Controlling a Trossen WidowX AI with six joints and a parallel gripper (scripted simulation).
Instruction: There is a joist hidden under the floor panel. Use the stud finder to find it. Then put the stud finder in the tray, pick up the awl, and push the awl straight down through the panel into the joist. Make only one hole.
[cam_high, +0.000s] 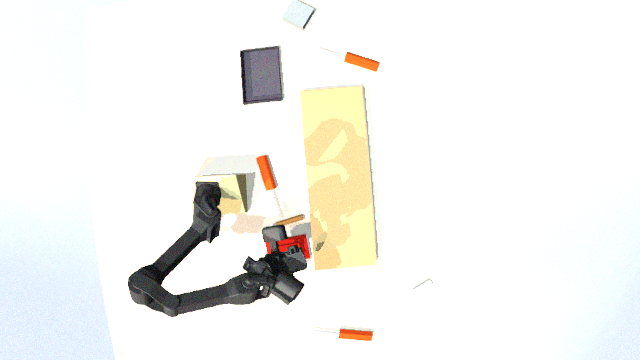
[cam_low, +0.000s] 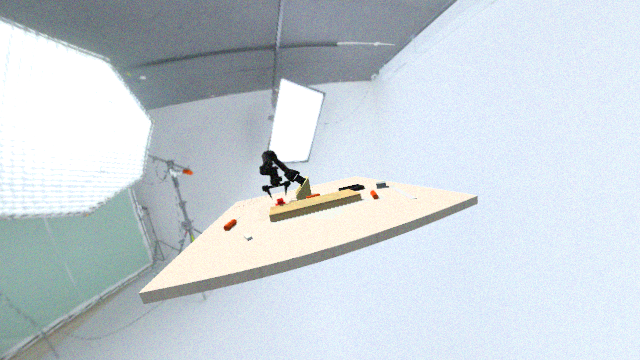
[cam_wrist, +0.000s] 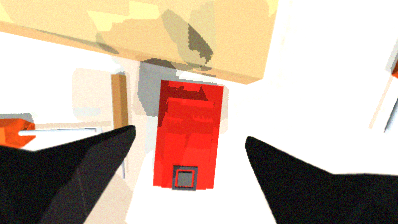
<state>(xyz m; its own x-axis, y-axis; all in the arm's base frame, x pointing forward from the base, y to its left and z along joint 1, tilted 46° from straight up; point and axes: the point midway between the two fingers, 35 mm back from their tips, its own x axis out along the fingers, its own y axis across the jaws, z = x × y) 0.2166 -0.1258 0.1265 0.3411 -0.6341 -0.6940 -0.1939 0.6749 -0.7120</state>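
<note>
Now: the red stud finder 30 mm behind my gripper tip and 20 mm below it. From my gripper tip the other things lie so: dark grey tray: 520 mm to the left, 100 mm behind, 50 mm below; then pale grey block: 710 mm to the left, 50 mm below; then awl: 80 mm to the left, 60 mm below, 40 mm behind.
</note>
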